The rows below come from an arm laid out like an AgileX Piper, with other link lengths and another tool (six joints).
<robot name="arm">
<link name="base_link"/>
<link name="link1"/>
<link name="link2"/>
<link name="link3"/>
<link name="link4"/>
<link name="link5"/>
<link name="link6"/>
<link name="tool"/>
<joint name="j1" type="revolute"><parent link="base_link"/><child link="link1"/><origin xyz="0 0 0.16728" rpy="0 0 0"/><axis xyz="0 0 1"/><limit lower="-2.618" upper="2.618"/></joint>
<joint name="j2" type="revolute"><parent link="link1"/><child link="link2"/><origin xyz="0 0 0" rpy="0 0 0"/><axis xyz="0 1 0"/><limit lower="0" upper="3.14"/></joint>
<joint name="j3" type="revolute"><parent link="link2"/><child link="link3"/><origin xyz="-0.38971 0 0.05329" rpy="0 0 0"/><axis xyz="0 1 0"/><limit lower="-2.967" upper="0"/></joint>
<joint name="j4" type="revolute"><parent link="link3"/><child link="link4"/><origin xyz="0.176 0 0.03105" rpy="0 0 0"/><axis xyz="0.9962 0 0.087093"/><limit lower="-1.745" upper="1.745"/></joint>
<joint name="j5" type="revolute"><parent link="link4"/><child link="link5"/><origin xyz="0 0 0" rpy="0 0 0"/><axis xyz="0 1 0"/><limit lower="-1.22" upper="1.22"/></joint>
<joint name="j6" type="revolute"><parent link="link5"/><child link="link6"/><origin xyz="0.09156 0 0.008" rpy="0 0 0"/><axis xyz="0.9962 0 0.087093"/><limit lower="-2.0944" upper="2.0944"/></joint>
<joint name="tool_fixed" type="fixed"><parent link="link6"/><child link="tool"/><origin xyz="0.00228 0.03 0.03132" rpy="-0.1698 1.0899 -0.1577"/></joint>
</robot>
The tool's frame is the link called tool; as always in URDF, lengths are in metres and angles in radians.
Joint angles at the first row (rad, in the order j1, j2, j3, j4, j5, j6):
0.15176, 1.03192, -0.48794, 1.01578, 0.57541, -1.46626
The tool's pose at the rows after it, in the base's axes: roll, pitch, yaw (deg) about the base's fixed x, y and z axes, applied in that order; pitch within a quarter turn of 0, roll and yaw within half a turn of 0; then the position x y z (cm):
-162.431, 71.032, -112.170, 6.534, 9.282, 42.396
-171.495, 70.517, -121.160, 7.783, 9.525, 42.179
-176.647, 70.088, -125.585, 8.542, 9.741, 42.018
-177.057, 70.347, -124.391, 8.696, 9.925, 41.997
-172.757, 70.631, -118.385, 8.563, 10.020, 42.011
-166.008, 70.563, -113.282, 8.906, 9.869, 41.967
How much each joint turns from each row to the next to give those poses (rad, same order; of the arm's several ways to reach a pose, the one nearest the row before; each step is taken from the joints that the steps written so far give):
0.00019, 0.03981, -0.00002, 0.01842, -0.00015, 0.00018
-0.00011, 0.04737, 0.00002, 0.02694, 0.00440, -0.00414
-0.00003, 0.03248, -0.00001, 0.02533, 0.01008, -0.02015
0.00001, 0.01387, 0.00003, 0.02607, 0.01599, -0.04491
-0.00001, 0.00241, -0.00158, 0.01398, 0.00918, -0.05274
-0.00001, 0.00003, 0.00002, 0.01595, -0.04164, -0.02761

